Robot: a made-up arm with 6 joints.
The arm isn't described. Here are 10 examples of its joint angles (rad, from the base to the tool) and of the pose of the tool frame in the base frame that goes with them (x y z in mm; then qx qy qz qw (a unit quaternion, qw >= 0)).
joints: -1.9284 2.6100 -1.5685 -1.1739 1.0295 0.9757
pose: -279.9 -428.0 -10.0 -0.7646 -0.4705 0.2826 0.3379
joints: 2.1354 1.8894 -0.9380 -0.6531 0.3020 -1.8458
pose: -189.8 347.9 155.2 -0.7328 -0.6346 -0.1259 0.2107
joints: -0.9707 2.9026 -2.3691 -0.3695 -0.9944 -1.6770
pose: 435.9 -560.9 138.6 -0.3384 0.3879 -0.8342 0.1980
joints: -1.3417 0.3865 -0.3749 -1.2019 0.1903 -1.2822
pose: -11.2 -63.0 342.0 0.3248 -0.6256 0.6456 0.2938
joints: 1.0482 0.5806 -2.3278 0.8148 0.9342 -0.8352
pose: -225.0 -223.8 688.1 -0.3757 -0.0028 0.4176 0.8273
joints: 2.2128 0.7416 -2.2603 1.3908 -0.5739 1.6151
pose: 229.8 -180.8 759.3 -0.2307 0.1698 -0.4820 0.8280
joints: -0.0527 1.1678 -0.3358 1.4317 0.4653 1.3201
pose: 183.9 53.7 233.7 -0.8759 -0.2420 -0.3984 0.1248
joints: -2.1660 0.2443 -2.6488 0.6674 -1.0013 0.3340
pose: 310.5 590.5 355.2 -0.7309 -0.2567 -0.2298 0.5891
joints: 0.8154 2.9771 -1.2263 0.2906 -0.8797 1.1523
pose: 339.7 315.0 -211.6 0.2794 0.8795 0.2784 0.2664
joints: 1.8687 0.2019 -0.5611 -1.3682 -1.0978 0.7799
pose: -91.4 -124.4 414.0 -0.4898 -0.2845 0.6831 0.4610
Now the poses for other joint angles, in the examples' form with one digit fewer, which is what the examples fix.
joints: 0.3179 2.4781 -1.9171 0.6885 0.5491 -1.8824
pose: 576 239 107 -0.704 0.615 -0.004 0.355
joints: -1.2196 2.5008 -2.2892 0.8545 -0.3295 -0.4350
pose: 208 -669 301 0.544 0.396 -0.371 0.640
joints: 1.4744 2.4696 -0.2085 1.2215 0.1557 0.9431
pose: -10 113 -14 0.340 0.881 -0.329 0.012
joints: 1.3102 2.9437 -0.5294 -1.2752 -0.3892 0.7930
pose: -14 147 -154 0.686 -0.636 -0.033 0.353
